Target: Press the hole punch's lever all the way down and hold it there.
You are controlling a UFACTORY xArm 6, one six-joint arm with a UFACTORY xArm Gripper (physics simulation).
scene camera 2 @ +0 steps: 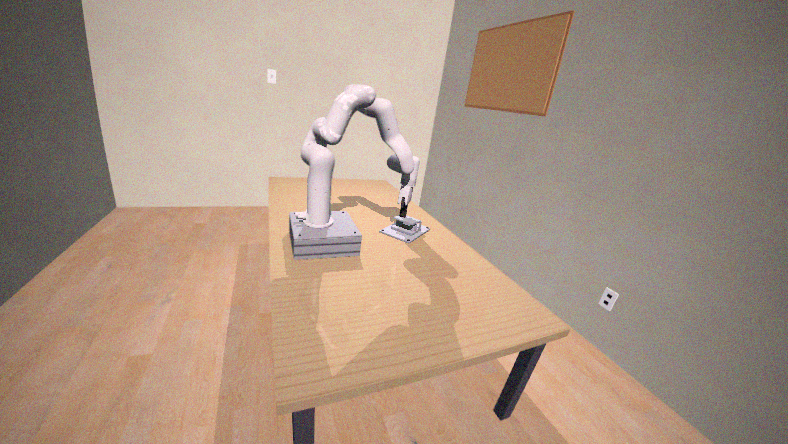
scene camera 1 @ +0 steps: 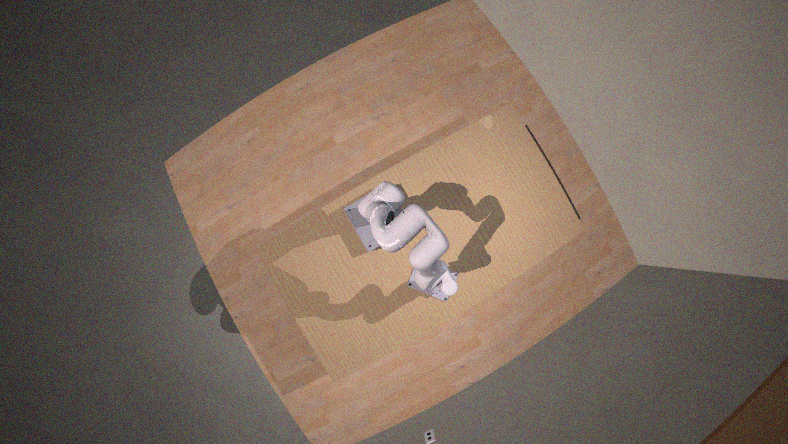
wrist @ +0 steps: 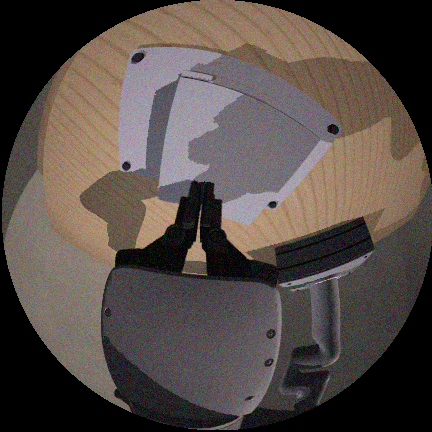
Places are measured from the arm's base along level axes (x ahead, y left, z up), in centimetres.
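Pixels of known places: gripper, fingertip midpoint: (scene camera 2: 402,216) (wrist: 202,194); arm's base at its link origin: (scene camera 2: 318,221) (wrist: 322,279).
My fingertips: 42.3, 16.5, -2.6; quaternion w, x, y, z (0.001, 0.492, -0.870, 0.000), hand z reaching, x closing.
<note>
Ahead of a thing's pixels: the offset from my fingertips to its middle, as dx, dy, dz. "pt": to the spot under its first point. Level surfaces: height alone.
The hole punch @[+2.0, -2.6, -2.7] (scene camera 2: 408,224) (wrist: 235,145) is a light grey device on a flat square base plate with dark screws at its corners. Its lever @[+1.7, -2.9, -0.4] (wrist: 175,130) shows in the wrist view as a broad grey plate over the base, partly in shadow. My gripper (scene camera 2: 403,216) (wrist: 202,194) is shut and empty. Its black fingertips are at the lever's near edge and look to be touching it from above. How far down the lever is cannot be told for sure. In scene camera 1's view the arm hides most of the hole punch @[pt +1.6, -11.6, -5.9] (scene camera 1: 417,285).
The hole punch stands on the wooden table @[dz -6.7] (scene camera 1: 518,182) (scene camera 2: 363,325) (wrist: 90,125), near its wall-side edge. The arm's grey base block (scene camera 1: 362,228) (scene camera 2: 326,244) (wrist: 325,252) stands across the table from it. A cork board (scene camera 2: 518,66) hangs on the wall.
</note>
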